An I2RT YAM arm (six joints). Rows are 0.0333 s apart.
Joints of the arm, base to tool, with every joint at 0 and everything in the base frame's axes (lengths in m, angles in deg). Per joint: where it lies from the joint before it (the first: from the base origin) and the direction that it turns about. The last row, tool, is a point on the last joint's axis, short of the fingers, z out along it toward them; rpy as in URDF.
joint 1: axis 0 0 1 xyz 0 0 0.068
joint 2: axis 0 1 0 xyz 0.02 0.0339 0.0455
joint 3: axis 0 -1 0 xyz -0.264 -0.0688 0
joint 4: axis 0 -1 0 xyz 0.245 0.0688 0.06
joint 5: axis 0 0 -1 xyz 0.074 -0.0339 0.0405
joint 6: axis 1 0 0 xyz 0.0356 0 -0.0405
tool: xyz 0 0 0 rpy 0 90 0
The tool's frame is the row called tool.
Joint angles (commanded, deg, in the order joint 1, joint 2, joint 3, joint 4, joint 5, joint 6), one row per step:
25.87 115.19 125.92 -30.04 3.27 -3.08
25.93 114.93 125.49 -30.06 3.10 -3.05
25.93 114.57 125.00 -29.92 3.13 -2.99
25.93 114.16 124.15 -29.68 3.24 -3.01
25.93 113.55 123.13 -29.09 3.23 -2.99
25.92 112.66 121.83 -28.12 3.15 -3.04
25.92 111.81 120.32 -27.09 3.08 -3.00
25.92 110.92 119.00 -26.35 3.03 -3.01
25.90 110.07 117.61 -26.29 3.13 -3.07
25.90 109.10 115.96 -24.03 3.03 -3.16
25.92 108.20 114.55 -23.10 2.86 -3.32
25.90 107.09 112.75 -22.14 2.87 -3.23
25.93 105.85 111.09 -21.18 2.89 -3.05
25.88 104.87 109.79 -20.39 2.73 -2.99
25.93 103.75 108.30 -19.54 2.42 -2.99
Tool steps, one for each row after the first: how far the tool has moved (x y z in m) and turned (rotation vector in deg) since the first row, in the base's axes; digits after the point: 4 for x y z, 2 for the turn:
-0.0011 0.0001 -0.0005 -0.01 0.21 0.21
-0.0022 -0.0004 -0.0003 0.04 0.21 0.16
-0.0031 -0.0010 -0.0017 -0.10 0.37 0.06
-0.0047 -0.0017 -0.0019 0.00 0.22 0.07
-0.0071 -0.0029 -0.0009 0.23 -0.29 0.15
-0.0092 -0.0039 -0.0014 0.44 -0.60 0.20
-0.0118 -0.0051 -0.0011 0.58 -0.88 0.25
-0.0145 -0.0067 -0.0029 0.29 -0.48 0.16
-0.0165 -0.0076 -0.0013 0.93 -1.92 0.28
-0.0192 -0.0086 -0.0013 1.02 -2.34 0.51
-0.0225 -0.0104 -0.0021 1.21 -2.55 0.46
-0.0267 -0.0122 -0.0012 1.60 -2.97 0.41
-0.0299 -0.0140 -0.0005 1.90 -3.35 0.50
-0.0339 -0.0154 0.0001 2.19 -3.74 0.85

